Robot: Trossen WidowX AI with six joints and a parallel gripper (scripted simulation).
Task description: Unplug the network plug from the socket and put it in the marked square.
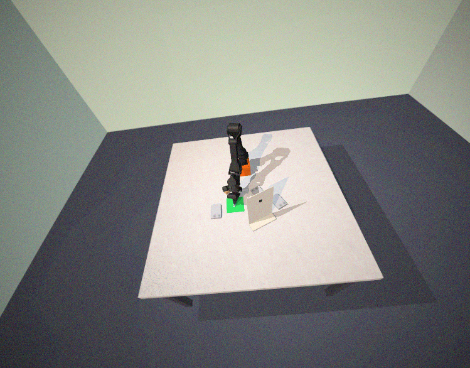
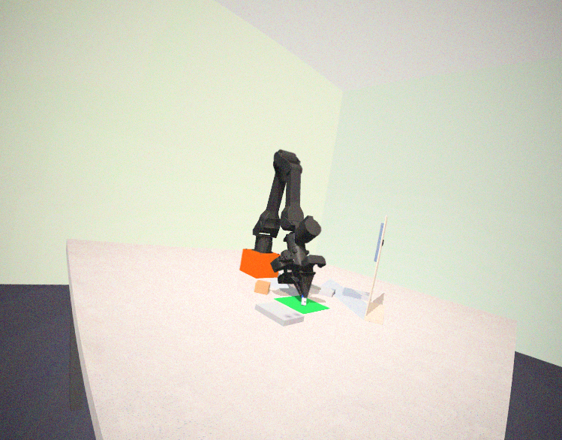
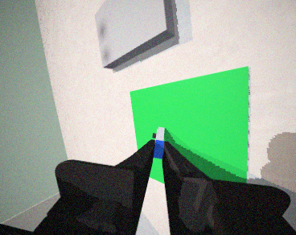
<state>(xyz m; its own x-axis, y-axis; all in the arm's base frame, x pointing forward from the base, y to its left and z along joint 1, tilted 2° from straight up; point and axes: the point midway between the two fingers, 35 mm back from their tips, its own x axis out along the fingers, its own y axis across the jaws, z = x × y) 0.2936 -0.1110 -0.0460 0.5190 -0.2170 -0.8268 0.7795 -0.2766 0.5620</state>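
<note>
Right now the blue network plug is right at my gripper tip. From my gripper tip the other things lie so: small tan cube (14 cm behind, 4 cm to the right, 1 cm below); then green marked square (1 cm behind, 2 cm below); then panel (15 cm ahead, 15 cm to the left, 11 cm above).
</note>
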